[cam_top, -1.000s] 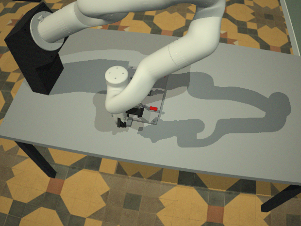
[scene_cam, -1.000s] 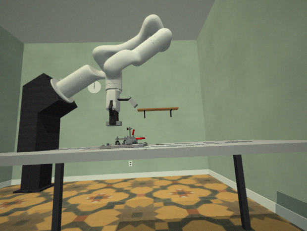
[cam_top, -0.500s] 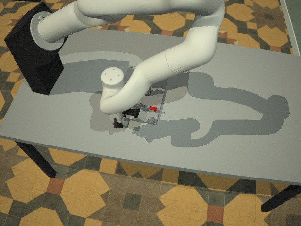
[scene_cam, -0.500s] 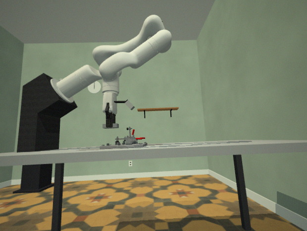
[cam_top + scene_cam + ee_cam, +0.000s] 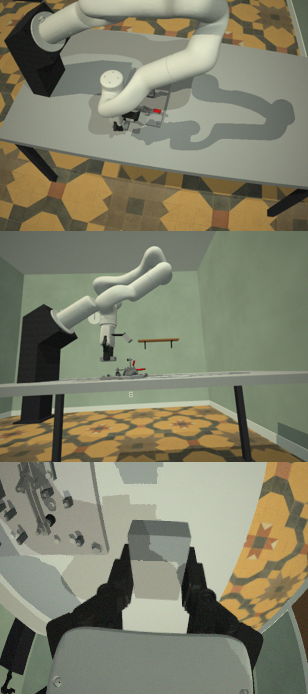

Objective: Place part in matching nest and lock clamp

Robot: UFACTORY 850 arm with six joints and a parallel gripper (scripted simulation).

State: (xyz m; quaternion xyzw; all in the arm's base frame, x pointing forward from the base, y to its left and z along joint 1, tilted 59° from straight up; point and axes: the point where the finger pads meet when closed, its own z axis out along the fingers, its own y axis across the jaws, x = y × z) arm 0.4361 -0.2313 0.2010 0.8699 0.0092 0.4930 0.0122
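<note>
The grey block part is 10 mm below my hand. From my hand the other things lie so: grey fixture plate (40 mm ahead, 260 mm to the left, 110 mm below).
</note>
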